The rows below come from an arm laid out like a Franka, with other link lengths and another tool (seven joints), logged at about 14 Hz.
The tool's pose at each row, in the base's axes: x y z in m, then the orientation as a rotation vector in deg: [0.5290 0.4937 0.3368 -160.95 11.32 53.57]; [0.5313 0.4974 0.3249 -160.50 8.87 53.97]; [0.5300 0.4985 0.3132 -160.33 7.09 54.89]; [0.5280 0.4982 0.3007 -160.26 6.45 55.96]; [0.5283 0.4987 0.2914 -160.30 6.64 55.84]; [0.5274 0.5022 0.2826 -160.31 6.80 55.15]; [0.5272 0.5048 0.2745 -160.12 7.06 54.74]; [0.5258 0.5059 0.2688 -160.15 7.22 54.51]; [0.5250 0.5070 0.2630 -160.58 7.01 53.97]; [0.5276 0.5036 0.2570 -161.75 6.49 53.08]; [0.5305 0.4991 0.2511 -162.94 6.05 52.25]
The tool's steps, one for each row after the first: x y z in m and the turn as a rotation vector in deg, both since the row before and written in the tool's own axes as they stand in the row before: [0.0087 -0.0026 0.0088 -0.11 -0.52 -1.64]; [0.0060 0.0007 0.0101 -0.45 -0.73 -1.05]; [0.0061 0.0024 0.0108 -0.39 -0.72 -0.26]; [0.0060 0.0008 0.0071 0.04 0.10 0.11]; [0.0047 -0.0021 0.0080 0.24 0.44 0.00]; [0.0048 -0.0014 0.0069 0.35 0.22 0.05]; [0.0024 0.0000 0.0055 0.07 0.16 0.07]; [0.0029 -0.0001 0.0052 -0.26 0.43 -0.11]; [0.0058 0.0039 0.0025 -0.88 0.81 -0.17]; [0.0059 0.0049 0.0022 -0.91 0.78 -0.10]
